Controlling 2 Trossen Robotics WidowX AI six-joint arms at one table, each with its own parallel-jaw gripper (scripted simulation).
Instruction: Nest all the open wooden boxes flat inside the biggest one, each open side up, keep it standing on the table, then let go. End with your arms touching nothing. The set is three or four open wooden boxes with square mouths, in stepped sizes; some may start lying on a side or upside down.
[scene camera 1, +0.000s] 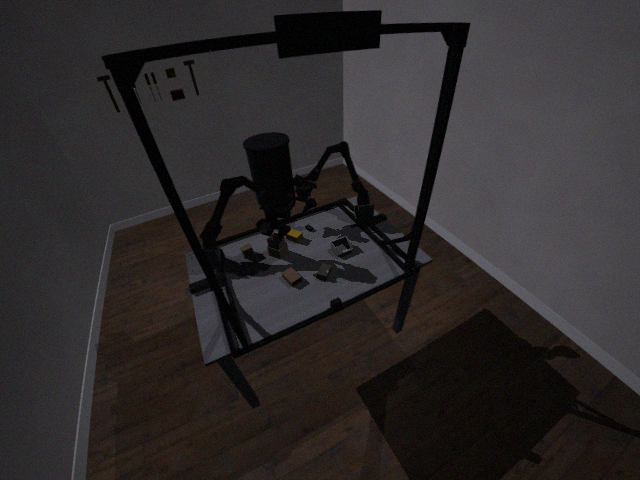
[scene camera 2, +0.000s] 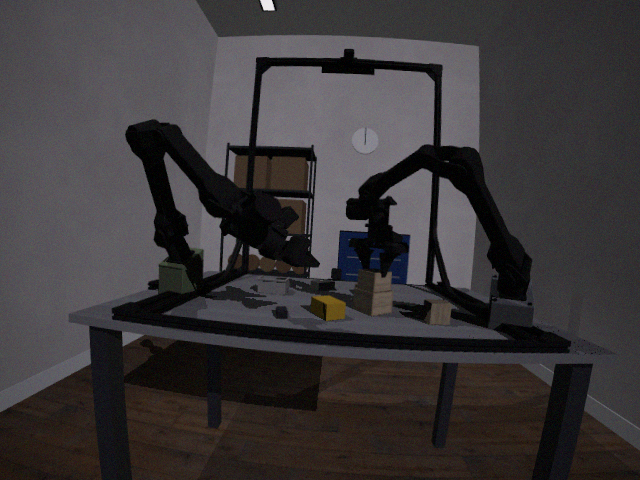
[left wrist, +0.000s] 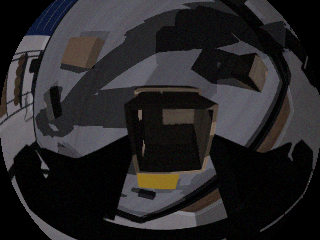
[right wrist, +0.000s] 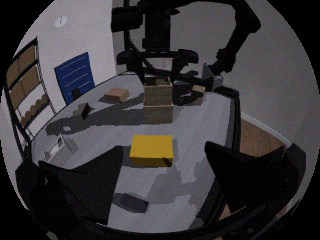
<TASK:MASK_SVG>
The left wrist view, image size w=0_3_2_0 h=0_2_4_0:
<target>my left gripper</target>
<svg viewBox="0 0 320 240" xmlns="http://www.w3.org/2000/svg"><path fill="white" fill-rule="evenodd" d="M13 157L16 183L28 208L45 223L76 240L271 240L299 205L299 197L307 187L313 163L313 151L303 140L293 148L291 160L288 153L291 151L292 143L261 153L215 135L209 156L219 177L228 213L231 215L245 208L244 211L199 227L143 229L103 220L103 217L115 220L117 205L133 156L128 135L77 159L41 148L41 156L51 171L47 179L41 173L39 155L28 144Z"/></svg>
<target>wooden box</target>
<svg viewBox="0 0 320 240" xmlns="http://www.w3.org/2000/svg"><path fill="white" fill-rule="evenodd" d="M240 55L232 71L233 79L245 89L251 89L251 91L256 92L263 91L265 79L267 79L268 68L265 67L263 60L260 59L257 53Z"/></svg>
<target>brown block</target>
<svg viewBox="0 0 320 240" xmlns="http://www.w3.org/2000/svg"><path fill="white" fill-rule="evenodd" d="M105 40L95 36L71 37L67 48L65 48L61 63L76 65L76 67L95 68L97 57L99 57Z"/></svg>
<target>wooden box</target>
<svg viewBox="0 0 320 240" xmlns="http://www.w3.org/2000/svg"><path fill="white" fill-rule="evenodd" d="M124 104L128 139L131 140L132 159L136 173L139 173L139 175L183 175L183 173L205 171L209 149L211 149L212 139L215 136L219 104L207 99L207 97L197 95L197 93L143 93L143 95L137 95L132 100L129 100L127 104Z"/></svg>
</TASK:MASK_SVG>
